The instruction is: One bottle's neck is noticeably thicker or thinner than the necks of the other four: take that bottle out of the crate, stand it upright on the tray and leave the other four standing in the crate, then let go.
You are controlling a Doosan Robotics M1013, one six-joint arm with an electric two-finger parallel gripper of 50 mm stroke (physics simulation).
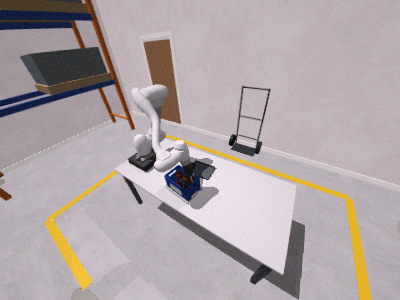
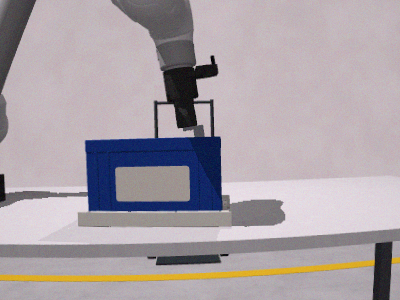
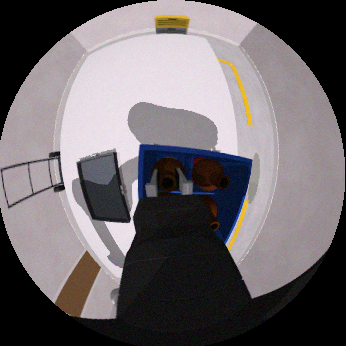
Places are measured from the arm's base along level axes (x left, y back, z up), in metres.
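Pixels of known places: gripper, fingertip midpoint: (image 1: pixel 193 180) (image 3: pixel 166 174); arm's base, origin of the base link: (image 1: pixel 145 155).
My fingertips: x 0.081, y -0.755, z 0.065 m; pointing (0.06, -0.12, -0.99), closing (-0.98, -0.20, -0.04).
For each thing: its top centre in the pictures, then the offset to it from my fingertips. "*": a spot on its surface instead. Level surfaces: height alone.
- blue crate, middle of its top: (image 3: pixel 192 231) (image 2: pixel 159 138) (image 1: pixel 181 176) dy +0.088, dx -0.059, dz +0.036 m
- dark tray, middle of its top: (image 3: pixel 97 192) (image 1: pixel 201 168) dy +0.125, dx +0.233, dz -0.114 m
- pale low base, surface spot: (image 2: pixel 155 220) * dy +0.073, dx -0.162, dz -0.126 m
- white table, its level: dz -0.140 m
A blue crate (image 1: pixel 192 192) (image 2: pixel 102 180) (image 3: pixel 195 149) stands on the table and holds brown bottles. My gripper (image 2: pixel 199 132) (image 3: pixel 166 174) reaches down into the crate and is shut on the neck of a brown bottle (image 3: pixel 167 169) in the corner compartment nearest the tray's side. That bottle stands in its compartment between the two fingers. Another brown bottle (image 3: pixel 209 174) is in the compartment beside it, and part of a further one (image 3: pixel 212 212) shows below that; the rest are hidden by the gripper. The dark tray (image 1: pixel 209 175) (image 3: pixel 93 217) lies on the table beside the crate.
The crate stands on a pale low base (image 2: pixel 155 220) on the white table (image 1: pixel 250 200) (image 2: pixel 325 210) (image 3: pixel 100 90). The robot's base stands at one end of the table. A hand truck (image 1: pixel 251 118), a door (image 1: pixel 164 80) and a shelf rack (image 1: pixel 107 47) are beyond it.
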